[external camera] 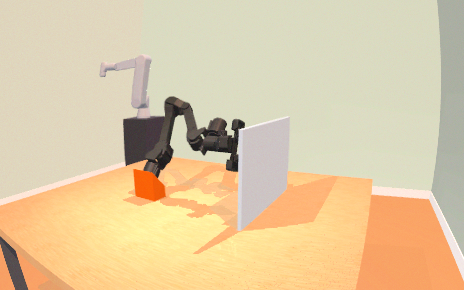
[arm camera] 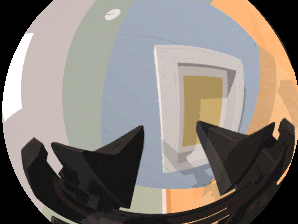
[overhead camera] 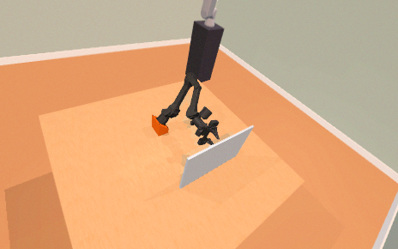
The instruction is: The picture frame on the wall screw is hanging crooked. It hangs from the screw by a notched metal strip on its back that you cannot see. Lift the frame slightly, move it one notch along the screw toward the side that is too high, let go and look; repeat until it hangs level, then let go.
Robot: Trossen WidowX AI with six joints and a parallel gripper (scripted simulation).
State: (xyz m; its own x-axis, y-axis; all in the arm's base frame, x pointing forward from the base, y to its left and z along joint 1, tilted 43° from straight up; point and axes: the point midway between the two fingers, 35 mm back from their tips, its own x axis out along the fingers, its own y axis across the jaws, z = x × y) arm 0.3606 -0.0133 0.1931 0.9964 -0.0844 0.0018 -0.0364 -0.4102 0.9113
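Now: gripper tip 30 mm short of the picture frame, 20 mm to the left of it and 50 mm above it. The rest, counted from my gripper tip: wall panel (40 mm ahead, 20 mm to the right, 60 mm below).
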